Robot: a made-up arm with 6 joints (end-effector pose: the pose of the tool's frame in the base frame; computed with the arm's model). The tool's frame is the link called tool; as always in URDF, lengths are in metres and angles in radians. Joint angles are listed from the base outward.
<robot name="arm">
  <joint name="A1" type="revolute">
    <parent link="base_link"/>
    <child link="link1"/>
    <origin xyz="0 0 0.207"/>
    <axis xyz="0 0 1"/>
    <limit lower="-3.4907" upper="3.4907" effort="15" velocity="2.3"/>
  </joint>
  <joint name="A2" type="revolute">
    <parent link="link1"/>
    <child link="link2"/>
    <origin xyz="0 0 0" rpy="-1.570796 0 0"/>
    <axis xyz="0 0 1"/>
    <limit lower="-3.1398" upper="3.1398" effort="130" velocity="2.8"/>
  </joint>
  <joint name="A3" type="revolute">
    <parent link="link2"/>
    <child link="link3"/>
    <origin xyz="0 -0.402 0" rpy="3.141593 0 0"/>
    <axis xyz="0 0 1"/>
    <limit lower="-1.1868" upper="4.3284" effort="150" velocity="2.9"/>
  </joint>
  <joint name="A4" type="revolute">
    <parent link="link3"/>
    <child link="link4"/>
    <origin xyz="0 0 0" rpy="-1.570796 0 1.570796"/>
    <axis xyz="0 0 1"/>
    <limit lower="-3.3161" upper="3.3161" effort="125" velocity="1.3"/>
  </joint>
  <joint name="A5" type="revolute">
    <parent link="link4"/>
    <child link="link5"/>
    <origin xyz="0 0 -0.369" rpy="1.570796 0 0"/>
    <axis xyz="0 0 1"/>
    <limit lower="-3.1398" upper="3.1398" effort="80" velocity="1.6"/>
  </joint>
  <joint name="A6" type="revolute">
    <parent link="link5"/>
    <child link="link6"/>
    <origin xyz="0 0 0.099" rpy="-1.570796 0 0"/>
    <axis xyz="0 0 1"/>
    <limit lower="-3.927" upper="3.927" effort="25" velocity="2.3"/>
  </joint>
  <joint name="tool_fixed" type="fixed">
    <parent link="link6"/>
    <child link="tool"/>
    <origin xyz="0 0 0" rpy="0 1.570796 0"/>
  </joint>
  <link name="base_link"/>
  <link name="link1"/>
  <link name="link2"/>
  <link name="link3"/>
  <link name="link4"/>
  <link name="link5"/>
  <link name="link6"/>
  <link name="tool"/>
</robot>
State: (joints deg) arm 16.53 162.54 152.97 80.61 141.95 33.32
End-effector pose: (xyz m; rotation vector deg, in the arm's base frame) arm 0.4846 0.1270 -0.1415 -18.73 -140.80 69.65
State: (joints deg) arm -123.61 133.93 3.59 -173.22 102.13 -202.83
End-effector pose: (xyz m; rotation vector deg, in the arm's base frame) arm 0.0588 -0.0892 -0.3456 -105.48 -80.80 -43.81
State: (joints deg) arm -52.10 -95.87 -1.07 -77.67 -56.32 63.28
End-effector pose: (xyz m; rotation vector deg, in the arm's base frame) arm -0.2221 0.2509 0.5417 -56.80 -45.60 3.99
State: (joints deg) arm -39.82 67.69 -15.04 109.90 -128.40 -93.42
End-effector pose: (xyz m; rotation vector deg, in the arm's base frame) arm 0.4140 -0.3013 0.0054 -86.46 56.46 -117.28
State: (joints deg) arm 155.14 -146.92 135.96 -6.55 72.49 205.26
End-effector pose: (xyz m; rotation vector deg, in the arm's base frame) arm 0.1758 0.0269 -0.4921 43.20 160.47 31.90
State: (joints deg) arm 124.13 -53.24 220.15 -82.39 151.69 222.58
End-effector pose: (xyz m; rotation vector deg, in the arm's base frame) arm 0.2343 -0.3223 0.0734 139.90 16.83 92.58
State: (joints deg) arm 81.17 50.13 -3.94 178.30 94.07 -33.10
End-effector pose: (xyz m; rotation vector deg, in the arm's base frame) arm -0.0168 0.5364 0.1676 50.83 -4.89 -103.99
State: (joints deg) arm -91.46 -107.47 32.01 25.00 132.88 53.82
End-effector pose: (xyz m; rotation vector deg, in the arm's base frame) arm -0.0721 0.6932 0.2943 42.78 63.89 -37.61
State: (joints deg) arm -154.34 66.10 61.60 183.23 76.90 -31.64
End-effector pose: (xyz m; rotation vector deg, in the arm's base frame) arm -0.6197 -0.4074 0.3354 3.33 99.00 -5.45
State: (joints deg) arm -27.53 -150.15 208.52 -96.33 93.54 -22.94
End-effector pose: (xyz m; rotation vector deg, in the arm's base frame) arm 0.1527 -0.0673 -0.2486 67.67 -110.36 -80.62
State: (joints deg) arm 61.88 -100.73 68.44 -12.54 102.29 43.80
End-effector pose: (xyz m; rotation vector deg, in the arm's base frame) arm -0.2698 -0.7100 0.2226 -91.77 55.89 70.83
